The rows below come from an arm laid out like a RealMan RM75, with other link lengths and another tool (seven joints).
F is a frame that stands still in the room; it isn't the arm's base.
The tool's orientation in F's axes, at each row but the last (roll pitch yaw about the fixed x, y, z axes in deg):
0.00, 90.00, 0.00
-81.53, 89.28, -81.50
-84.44, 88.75, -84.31
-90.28, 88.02, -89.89
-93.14, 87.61, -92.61
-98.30, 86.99, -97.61
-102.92, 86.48, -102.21
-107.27, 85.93, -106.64
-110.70, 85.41, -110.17
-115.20, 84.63, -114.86
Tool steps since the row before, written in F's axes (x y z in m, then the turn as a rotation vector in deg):
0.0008, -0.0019, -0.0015, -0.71, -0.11, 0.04
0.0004, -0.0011, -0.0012, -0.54, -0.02, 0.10
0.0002, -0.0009, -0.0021, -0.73, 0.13, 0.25
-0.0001, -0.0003, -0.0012, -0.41, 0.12, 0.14
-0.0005, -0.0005, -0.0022, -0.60, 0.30, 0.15
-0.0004, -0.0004, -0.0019, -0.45, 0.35, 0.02
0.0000, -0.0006, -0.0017, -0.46, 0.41, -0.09
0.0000, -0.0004, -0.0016, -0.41, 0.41, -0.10
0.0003, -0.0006, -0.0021, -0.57, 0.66, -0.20
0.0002, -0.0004, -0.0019, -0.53, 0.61, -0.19
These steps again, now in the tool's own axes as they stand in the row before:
0.0015, -0.0019, 0.0008, -0.04, -0.11, -0.71
0.0012, -0.0011, 0.0004, -0.10, -0.02, -0.54
0.0021, -0.0009, 0.0002, -0.25, 0.13, -0.73
0.0012, -0.0003, -0.0001, -0.14, 0.12, -0.41
0.0022, -0.0004, -0.0005, -0.16, 0.30, -0.60
0.0019, -0.0003, -0.0004, -0.04, 0.35, -0.45
0.0017, -0.0005, 0.0000, 0.07, 0.42, -0.45
0.0016, -0.0003, 0.0000, 0.08, 0.42, -0.40
0.0021, -0.0004, 0.0004, 0.17, 0.68, -0.56
0.0019, -0.0002, 0.0003, 0.16, 0.63, -0.52

